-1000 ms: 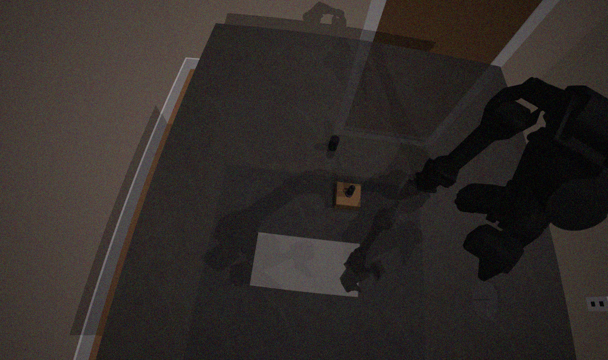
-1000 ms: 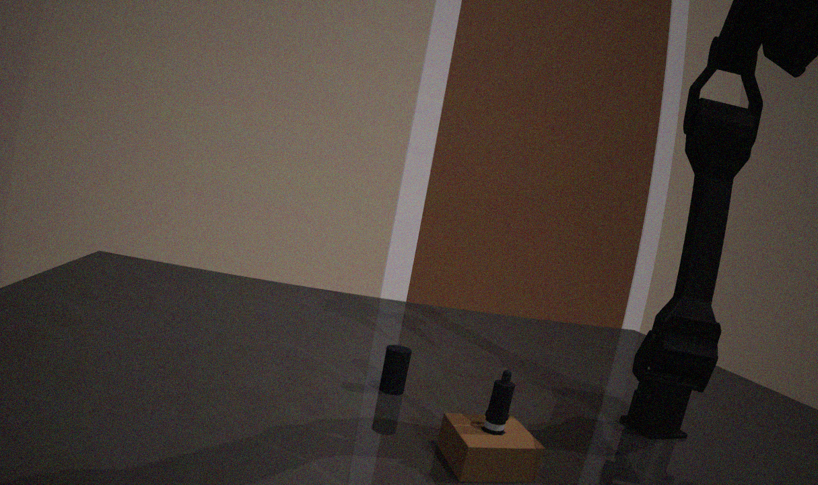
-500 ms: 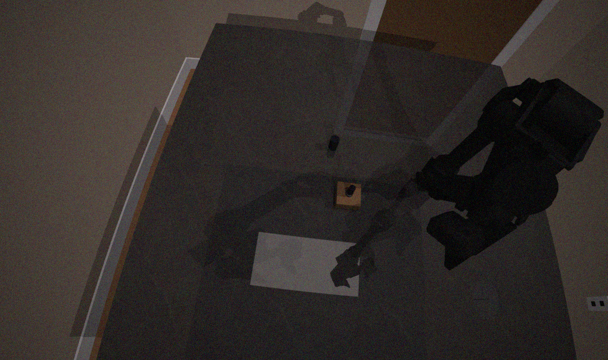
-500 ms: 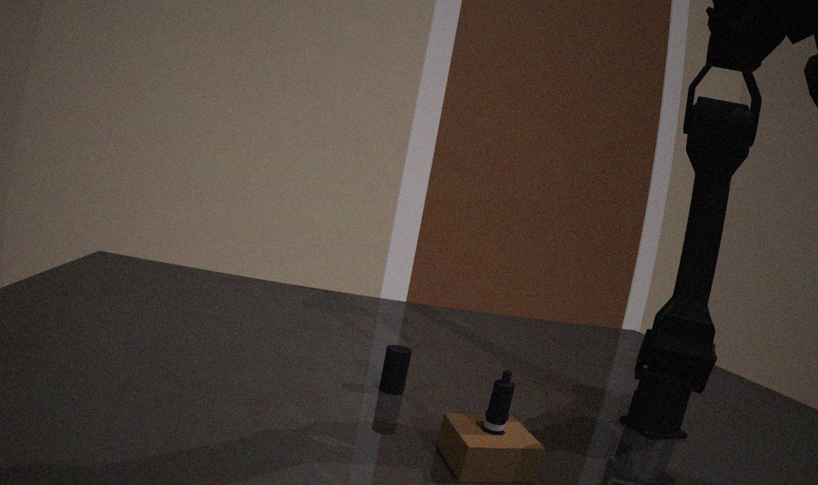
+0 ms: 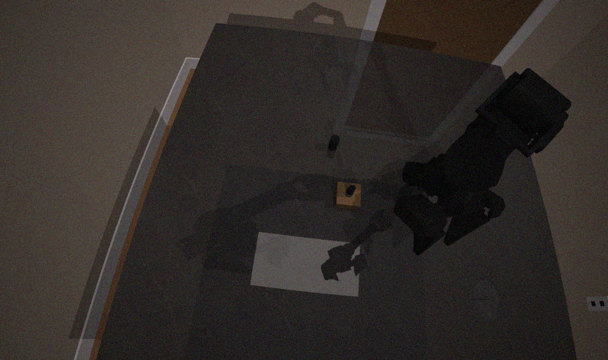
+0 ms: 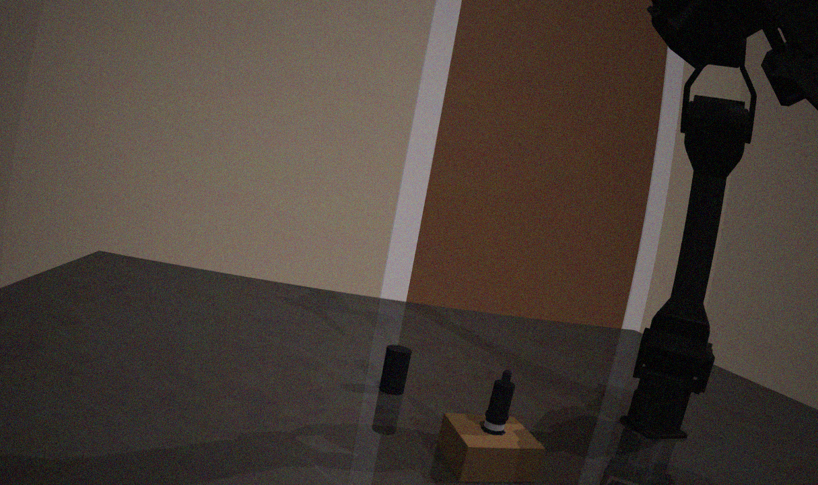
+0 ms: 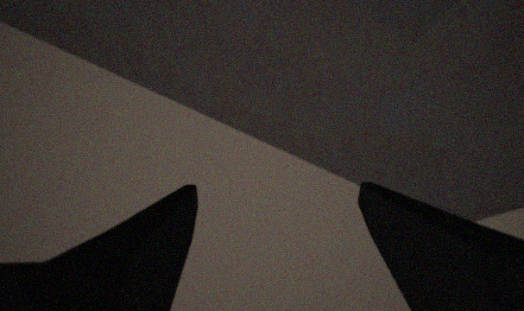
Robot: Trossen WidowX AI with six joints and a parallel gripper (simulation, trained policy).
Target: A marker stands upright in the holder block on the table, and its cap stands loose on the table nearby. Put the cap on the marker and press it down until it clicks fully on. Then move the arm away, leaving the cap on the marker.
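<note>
Now: the dark cap 130 mm ahead of my gripper tip, 370 mm to the right of it and 300 mm below it. The rest, counted from my gripper tip: tan holder block 80 mm ahead, 200 mm to the right, 310 mm below.
</note>
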